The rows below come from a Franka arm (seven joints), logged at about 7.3 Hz.
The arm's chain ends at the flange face. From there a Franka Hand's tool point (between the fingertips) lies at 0.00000 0.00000 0.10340 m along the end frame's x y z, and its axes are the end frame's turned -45 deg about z.
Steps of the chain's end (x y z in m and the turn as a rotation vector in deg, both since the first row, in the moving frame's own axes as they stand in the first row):
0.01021, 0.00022, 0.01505, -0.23, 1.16, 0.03
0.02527, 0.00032, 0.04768, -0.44, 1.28, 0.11
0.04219, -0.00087, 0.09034, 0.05, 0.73, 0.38
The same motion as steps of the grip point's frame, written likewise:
0.00825, 0.00915, 0.01503, -0.98, 0.66, 0.03
0.01871, 0.02029, 0.04765, -1.22, 0.59, 0.11
0.03144, 0.03009, 0.09033, -0.48, 0.55, 0.38

